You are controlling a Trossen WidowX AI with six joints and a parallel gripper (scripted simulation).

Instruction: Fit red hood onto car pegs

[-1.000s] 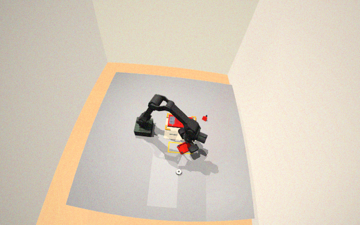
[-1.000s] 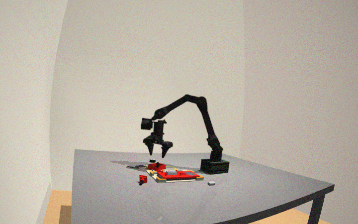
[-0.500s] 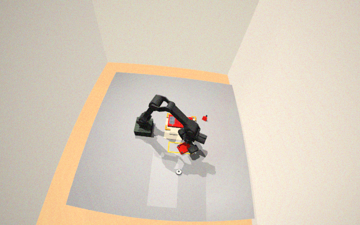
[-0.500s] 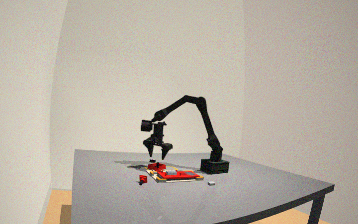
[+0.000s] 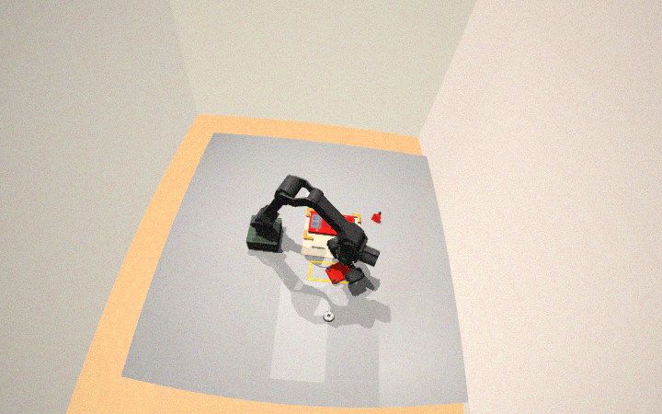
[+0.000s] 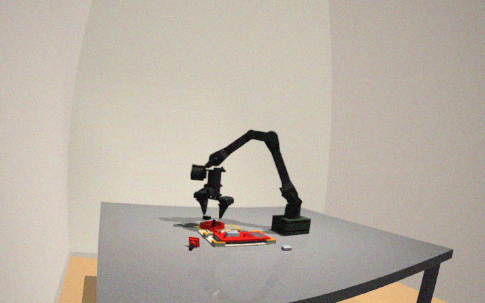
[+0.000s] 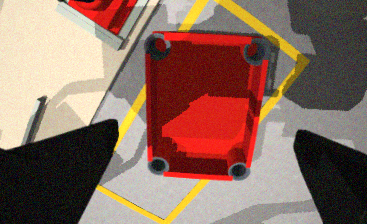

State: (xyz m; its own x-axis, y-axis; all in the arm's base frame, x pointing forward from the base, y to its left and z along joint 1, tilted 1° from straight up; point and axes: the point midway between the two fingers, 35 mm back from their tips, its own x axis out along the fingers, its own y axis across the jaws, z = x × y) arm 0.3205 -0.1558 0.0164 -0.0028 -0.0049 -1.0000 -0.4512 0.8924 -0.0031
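Now: the red hood 50 mm below my gripper tip. The rest, counted from my gripper tip: grey engine block (10 mm ahead, 230 mm to the left, 30 mm below); then cream jig (20 mm behind, 190 mm to the left, 40 mm below).
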